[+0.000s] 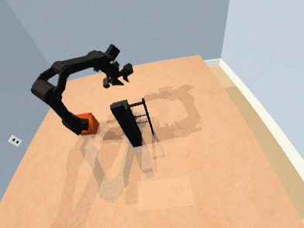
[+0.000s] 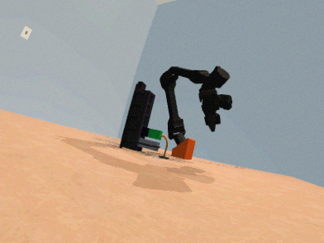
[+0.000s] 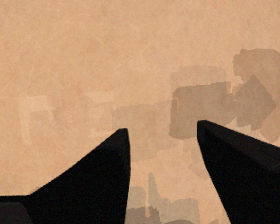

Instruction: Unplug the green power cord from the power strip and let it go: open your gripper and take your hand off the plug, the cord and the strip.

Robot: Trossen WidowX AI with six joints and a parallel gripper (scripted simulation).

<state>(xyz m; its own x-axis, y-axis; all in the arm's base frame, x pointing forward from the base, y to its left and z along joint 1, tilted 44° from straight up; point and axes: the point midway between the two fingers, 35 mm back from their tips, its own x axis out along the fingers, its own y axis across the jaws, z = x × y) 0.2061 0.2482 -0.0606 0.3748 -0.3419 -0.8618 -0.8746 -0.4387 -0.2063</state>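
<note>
My gripper tip is 22 cm to the left of the green plug, 6 cm short of it and 5 cm above it.
</note>
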